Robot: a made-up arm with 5 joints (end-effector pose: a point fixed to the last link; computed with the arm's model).
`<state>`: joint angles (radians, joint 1 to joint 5).
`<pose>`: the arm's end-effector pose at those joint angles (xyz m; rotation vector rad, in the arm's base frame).
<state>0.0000 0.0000 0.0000 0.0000 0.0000</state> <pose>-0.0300 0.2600 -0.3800 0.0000 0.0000 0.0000</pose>
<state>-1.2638 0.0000 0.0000 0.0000 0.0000</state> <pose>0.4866 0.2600 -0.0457 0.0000 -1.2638 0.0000</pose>
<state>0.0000 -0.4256 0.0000 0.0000 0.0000</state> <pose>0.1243 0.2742 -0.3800 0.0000 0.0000 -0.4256</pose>
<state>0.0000 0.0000 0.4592 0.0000 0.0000</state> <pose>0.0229 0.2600 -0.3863 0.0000 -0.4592 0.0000</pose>
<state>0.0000 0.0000 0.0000 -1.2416 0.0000</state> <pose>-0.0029 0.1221 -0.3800 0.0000 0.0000 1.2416</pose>
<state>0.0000 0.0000 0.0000 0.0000 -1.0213</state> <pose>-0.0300 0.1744 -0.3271 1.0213 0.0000 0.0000</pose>
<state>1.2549 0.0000 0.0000 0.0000 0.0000</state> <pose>-0.5036 0.2600 0.0070 0.0000 1.2549 0.0000</pose>
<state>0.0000 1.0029 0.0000 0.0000 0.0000</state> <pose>-0.2742 0.0055 -0.3800 0.0000 0.0000 1.0029</pose>
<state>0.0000 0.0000 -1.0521 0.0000 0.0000</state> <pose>-0.1054 0.2600 -0.2898 0.0000 1.0521 0.0000</pose>
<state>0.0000 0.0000 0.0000 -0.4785 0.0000</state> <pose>-0.0407 0.2037 -0.3800 0.0000 0.0000 0.4785</pose>
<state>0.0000 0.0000 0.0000 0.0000 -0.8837</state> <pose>-0.0300 0.1884 -0.3287 0.8837 0.0000 0.0000</pose>
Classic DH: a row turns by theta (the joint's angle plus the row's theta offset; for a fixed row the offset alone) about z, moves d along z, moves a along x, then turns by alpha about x. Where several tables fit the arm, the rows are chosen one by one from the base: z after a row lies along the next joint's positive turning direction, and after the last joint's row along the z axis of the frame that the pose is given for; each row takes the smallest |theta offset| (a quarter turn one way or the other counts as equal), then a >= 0, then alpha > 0; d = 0 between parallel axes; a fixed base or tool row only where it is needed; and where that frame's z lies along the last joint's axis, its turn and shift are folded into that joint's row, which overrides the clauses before.
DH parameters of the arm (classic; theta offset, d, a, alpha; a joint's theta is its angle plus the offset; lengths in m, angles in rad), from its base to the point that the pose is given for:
base (fixed): 0 0.14 0 -1.5708
joint 1: 0 -0.09 0.08 1.5708
joint 2: 0 -0.41 -0.07 1.5708
joint 3: 0 -0.3 0.07 1.5708
joint 4: 1.5708 0.16 0.04 -1.5708
joint 5: 0 0.11 -0.09 -1.5708
tool (fixed): 1.5708 0.05 0 0

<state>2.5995 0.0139 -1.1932 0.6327 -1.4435</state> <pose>-0.1258 0.2098 0.5001 1.2840 -2.2929 1.5901</pose>
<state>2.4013 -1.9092 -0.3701 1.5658 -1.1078</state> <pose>-0.6795 -0.1624 0.1589 -2.3618 -0.7348 -0.7462</pose>
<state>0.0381 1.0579 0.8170 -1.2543 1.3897</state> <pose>-0.0635 0.1079 -0.4234 -0.6966 -2.2481 1.0674</pose>
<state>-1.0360 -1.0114 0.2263 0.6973 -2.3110</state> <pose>0.5963 0.1707 0.0536 -1.7885 2.2605 -0.3453</pose>
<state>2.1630 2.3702 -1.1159 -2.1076 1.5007</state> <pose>-0.5784 -0.4000 0.3894 -2.5713 1.1955 -0.3627</pose>
